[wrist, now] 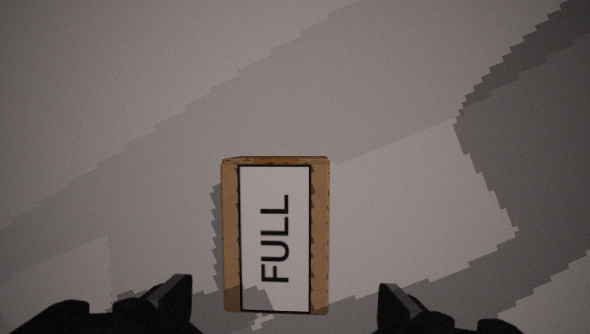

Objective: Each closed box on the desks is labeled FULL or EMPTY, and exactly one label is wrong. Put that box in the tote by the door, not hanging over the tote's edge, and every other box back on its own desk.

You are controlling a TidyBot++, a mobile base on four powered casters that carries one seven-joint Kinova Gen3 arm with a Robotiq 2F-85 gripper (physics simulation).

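Places are measured from the arm's base along level axes (x left, y ahead, z down), in millimetres.
Pixels of known places: gripper, fingertip midpoint: [285,300].
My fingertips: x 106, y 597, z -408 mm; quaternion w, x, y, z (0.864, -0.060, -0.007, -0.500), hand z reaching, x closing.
For each thing: its middle in the pictures, then the offset to it from my fingertips. "*": a spot on its surface instead. Level surfaces: height alone.
- closed brown cardboard box, body centre: [279,229] dx -20, dy +0, dz +59 mm
- pale grey desk top, its level: dz +84 mm
- white label, surface spot: [275,180] * dx -50, dy -16, dz +34 mm
A closed brown cardboard box [320,240] lies on a pale grey desk top [400,200] in the wrist view, a little below the middle. A white label [275,180] with a black border on its upper face reads FULL, with the word running up the box's length. My gripper [285,300] is open, with one dark fingertip to the lower left of the box and one to the lower right. The box's near end shows between the fingertips in the view, and the fingers do not touch it. The tote and the door do not show in this view.
Jagged grey shadows cross the desk top, with a darker area at the right and a band along the lower part. No other box or obstacle is seen near this one. The desk's edges cannot be made out.
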